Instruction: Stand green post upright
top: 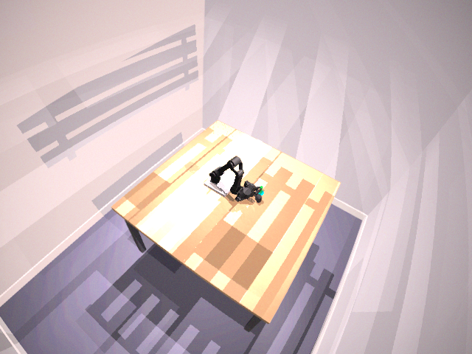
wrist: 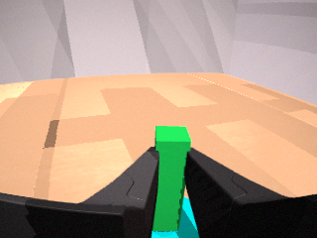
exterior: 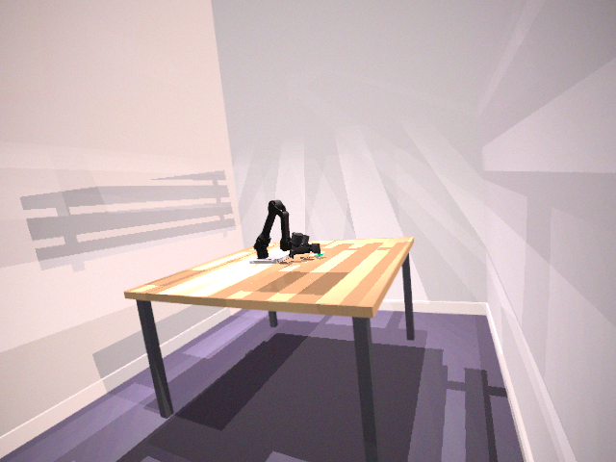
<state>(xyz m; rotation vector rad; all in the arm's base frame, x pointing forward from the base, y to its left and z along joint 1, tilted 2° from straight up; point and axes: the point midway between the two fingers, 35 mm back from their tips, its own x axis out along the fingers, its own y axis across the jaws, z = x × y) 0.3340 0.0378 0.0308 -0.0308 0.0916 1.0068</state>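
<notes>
The green post is 20 mm below my gripper tip. The rest, counted from my gripper tip: cyan circle (60 mm below).
</notes>
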